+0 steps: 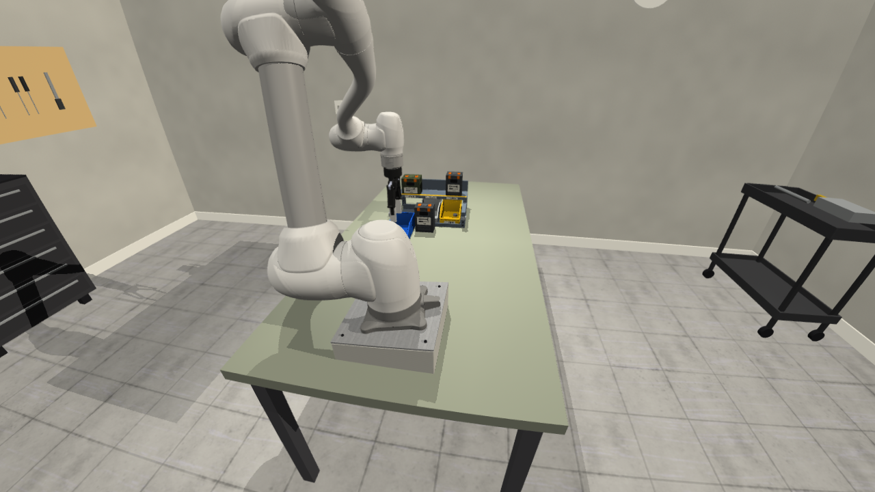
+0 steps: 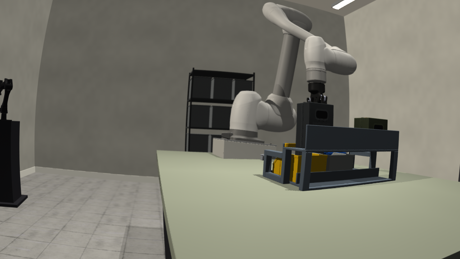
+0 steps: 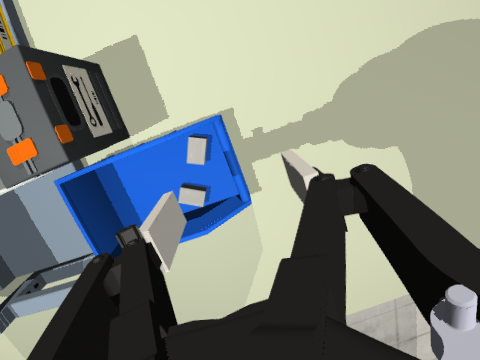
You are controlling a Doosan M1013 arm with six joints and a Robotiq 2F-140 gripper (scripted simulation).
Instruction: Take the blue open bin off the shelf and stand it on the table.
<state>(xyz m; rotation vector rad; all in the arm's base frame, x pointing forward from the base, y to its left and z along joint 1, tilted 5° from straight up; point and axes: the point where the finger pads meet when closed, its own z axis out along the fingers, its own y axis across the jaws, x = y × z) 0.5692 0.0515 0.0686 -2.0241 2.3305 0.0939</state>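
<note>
Right now my hand is 110 mm above the blue open bin, 80 mm short of it and 10 mm to the left of it. From my hand the other things lie so: yellow bin 260 mm to the right, 240 mm ahead, 110 mm below; then grey bin 250 mm ahead, 150 mm to the right, 110 mm below.
</note>
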